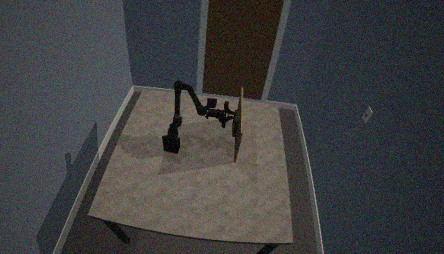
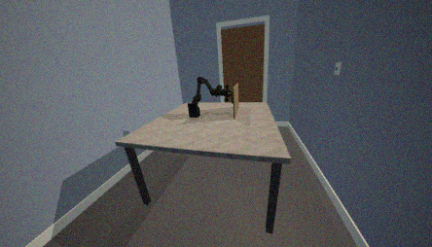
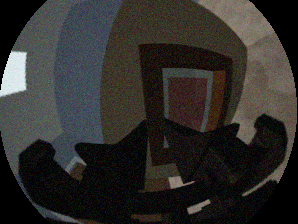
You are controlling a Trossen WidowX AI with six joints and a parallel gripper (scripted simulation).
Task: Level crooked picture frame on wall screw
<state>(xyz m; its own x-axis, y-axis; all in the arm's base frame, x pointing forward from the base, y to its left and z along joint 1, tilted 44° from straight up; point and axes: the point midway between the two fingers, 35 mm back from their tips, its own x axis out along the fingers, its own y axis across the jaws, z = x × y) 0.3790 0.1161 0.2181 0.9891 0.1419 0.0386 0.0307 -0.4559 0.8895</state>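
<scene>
The picture frame lies 20 mm to the right of my gripper tip and 50 mm below it. The rest, counted from my gripper tip: wall panel (20 mm ahead, 70 mm below).
</scene>
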